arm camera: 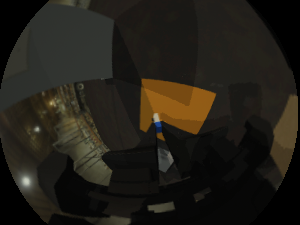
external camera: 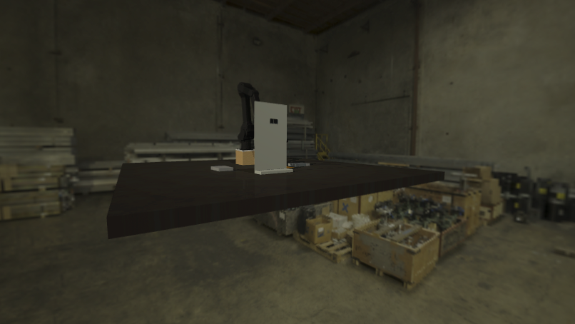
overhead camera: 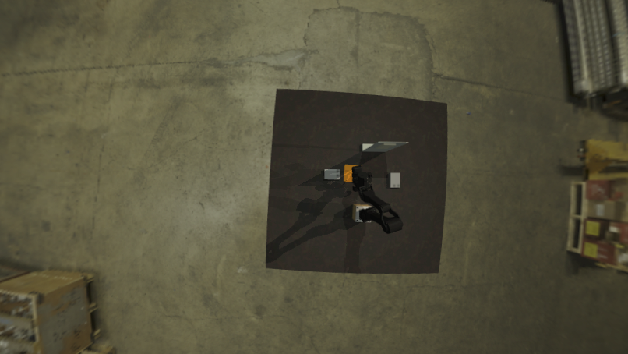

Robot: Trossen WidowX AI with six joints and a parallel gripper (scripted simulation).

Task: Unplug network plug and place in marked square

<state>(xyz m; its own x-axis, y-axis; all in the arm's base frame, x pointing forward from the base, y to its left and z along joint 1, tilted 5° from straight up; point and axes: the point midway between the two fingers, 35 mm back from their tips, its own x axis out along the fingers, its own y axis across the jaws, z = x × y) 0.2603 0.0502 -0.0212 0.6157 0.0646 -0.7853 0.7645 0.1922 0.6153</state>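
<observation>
Right now my gripper tip is 3 cm above the orange marked square and 1 cm past it. Round my gripper tip: upright grey panel: 15 cm to the right, 15 cm ahead, 11 cm above.
</observation>
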